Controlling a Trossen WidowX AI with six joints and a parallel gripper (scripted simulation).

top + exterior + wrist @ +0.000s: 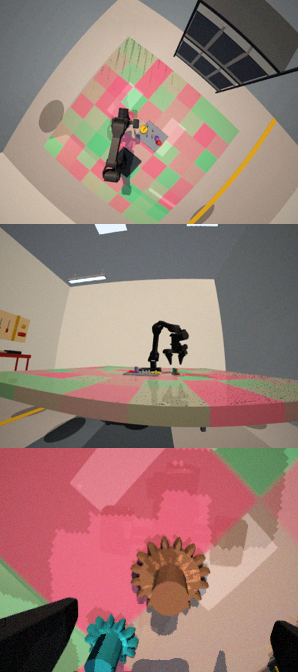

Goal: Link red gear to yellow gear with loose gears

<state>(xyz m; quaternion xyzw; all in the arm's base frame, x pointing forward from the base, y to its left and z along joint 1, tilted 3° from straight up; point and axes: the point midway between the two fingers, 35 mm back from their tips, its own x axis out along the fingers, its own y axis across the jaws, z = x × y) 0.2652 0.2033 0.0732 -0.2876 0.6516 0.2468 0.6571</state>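
The brown gear lies 5 cm below my gripper tip. The rest, counted from my gripper tip: purple gear: 25 cm to the right, 7 cm ahead, 4 cm below; then yellow gear: 13 cm to the right, 5 cm below, 4 cm ahead; then teal gear: 7 cm behind, 5 cm below, 1 cm to the right.
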